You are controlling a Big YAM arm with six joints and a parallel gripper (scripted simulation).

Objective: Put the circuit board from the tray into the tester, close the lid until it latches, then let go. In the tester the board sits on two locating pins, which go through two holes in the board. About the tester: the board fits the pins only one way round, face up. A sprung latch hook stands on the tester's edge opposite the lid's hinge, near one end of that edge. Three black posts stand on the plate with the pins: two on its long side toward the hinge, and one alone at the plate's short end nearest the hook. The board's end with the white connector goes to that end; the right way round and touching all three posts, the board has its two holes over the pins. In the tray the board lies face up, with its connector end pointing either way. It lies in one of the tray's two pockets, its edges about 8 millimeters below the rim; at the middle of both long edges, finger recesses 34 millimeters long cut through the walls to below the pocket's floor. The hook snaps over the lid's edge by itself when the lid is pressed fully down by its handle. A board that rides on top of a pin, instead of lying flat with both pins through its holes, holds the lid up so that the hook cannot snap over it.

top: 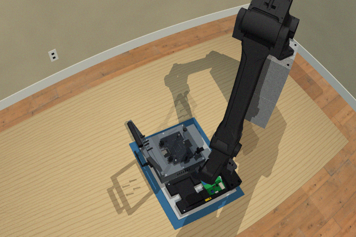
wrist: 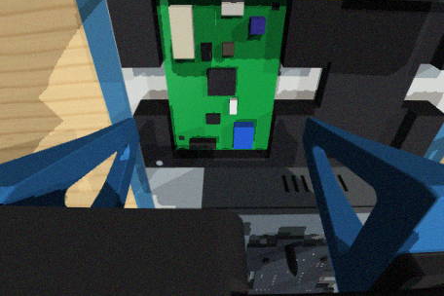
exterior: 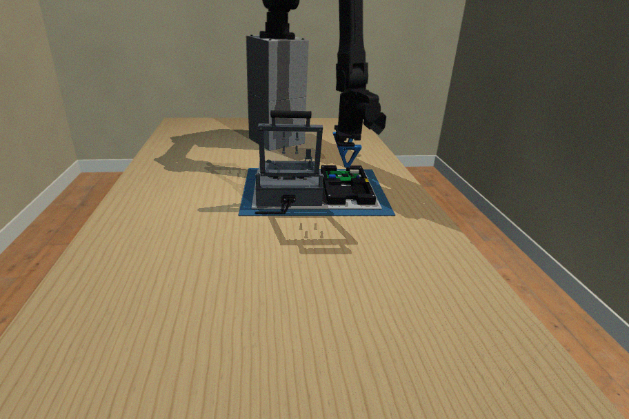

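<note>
Now: the green circuit board 50 mm below my hand. Round my hand: grey tester 140 mm to the right, 90 mm ahead, 40 mm above; black latch hook 110 mm to the right, 10 mm behind, 10 mm above; lid 180 mm to the right, 180 mm ahead, 110 mm above.
</note>
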